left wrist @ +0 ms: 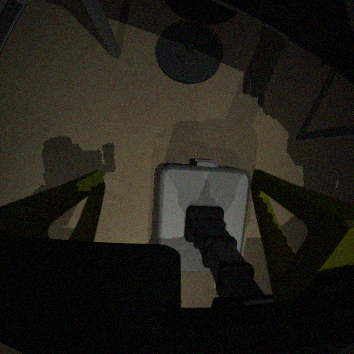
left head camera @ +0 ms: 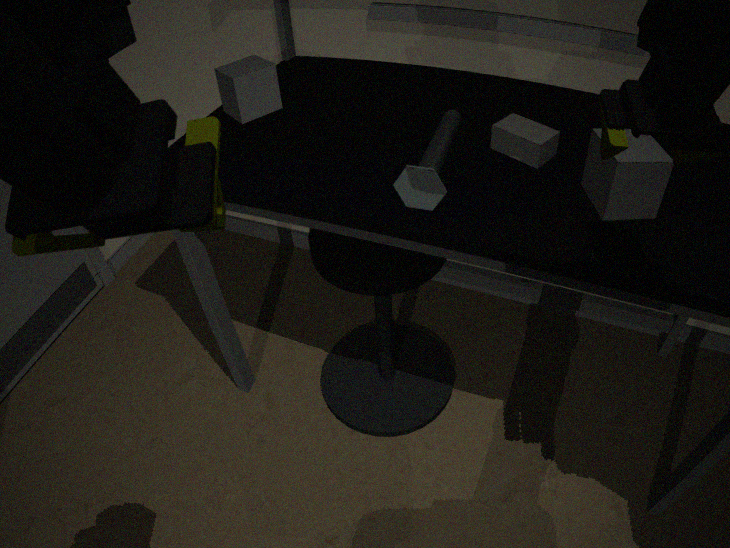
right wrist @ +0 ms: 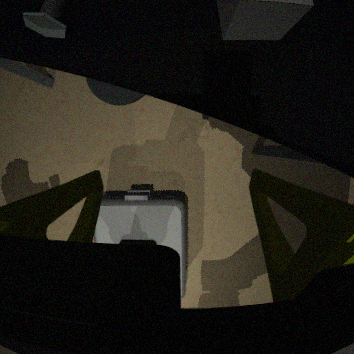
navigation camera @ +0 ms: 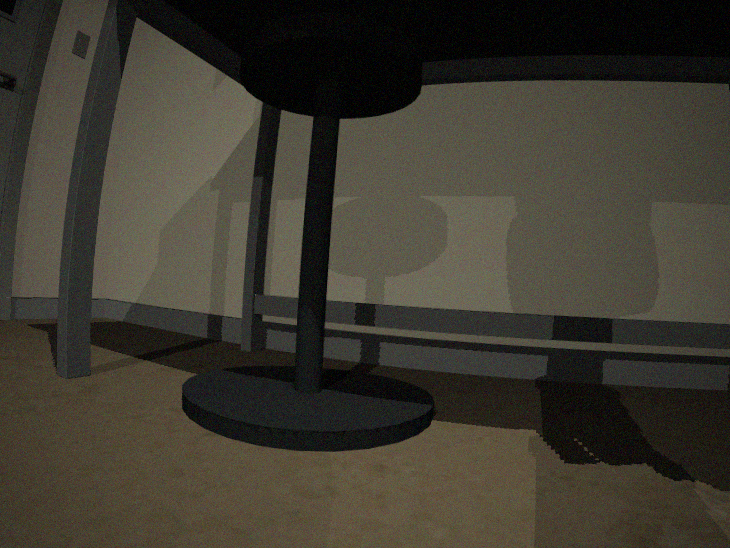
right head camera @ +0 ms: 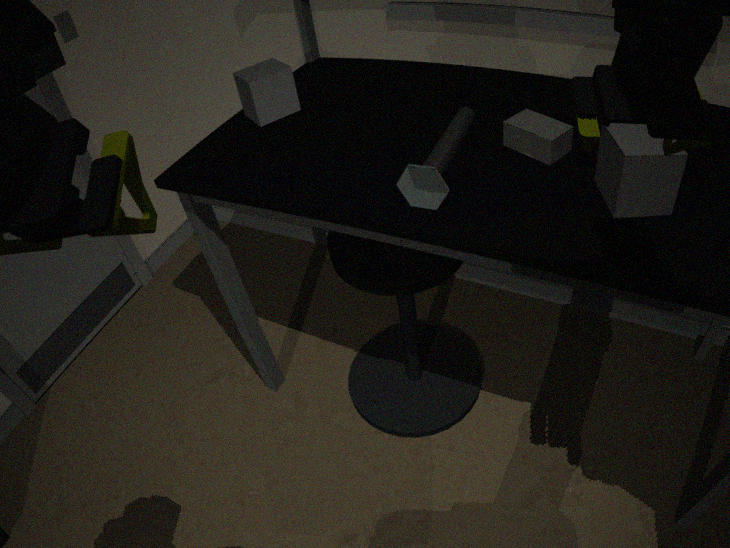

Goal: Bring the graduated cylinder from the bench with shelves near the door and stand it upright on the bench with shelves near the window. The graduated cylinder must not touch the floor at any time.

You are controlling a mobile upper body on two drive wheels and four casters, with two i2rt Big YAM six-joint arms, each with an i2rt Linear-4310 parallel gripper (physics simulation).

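Observation:
The graduated cylinder lies on its side on a black-topped bench, its pale hexagonal base towards the front edge. Part of its base shows at the top left of the right wrist view. My right gripper is open and empty, to the right of the cylinder and overlapping the large box in the head views. My left gripper is open and empty, left of the bench's front left corner. Bench shelves and the window do not show.
A small block lies right of the cylinder. A large box is farther right; another box is at the back left. A round-based stool stands under the bench.

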